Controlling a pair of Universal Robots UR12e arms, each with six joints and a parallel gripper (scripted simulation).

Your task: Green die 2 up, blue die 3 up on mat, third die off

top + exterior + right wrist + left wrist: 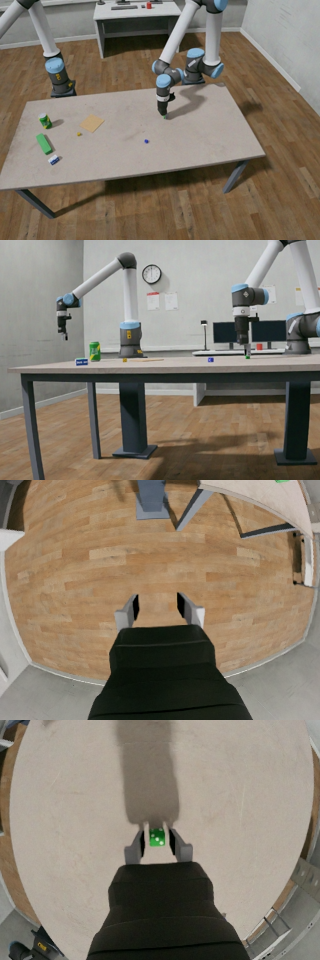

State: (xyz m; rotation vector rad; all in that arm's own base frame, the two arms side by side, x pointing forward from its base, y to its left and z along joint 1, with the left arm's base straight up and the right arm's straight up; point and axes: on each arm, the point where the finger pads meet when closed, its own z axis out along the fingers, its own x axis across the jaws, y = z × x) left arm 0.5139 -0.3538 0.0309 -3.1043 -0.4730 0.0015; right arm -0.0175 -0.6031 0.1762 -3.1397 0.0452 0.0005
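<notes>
The green die is 20 mm below my left hand. The rest, counted from my left hand: blue die: 210 mm ahead, 170 mm to the right, 20 mm below; then yellow die: 640 mm to the right, 80 mm ahead, 20 mm below; then tan mat: 560 mm to the right, 30 mm below, 30 mm behind.
</notes>
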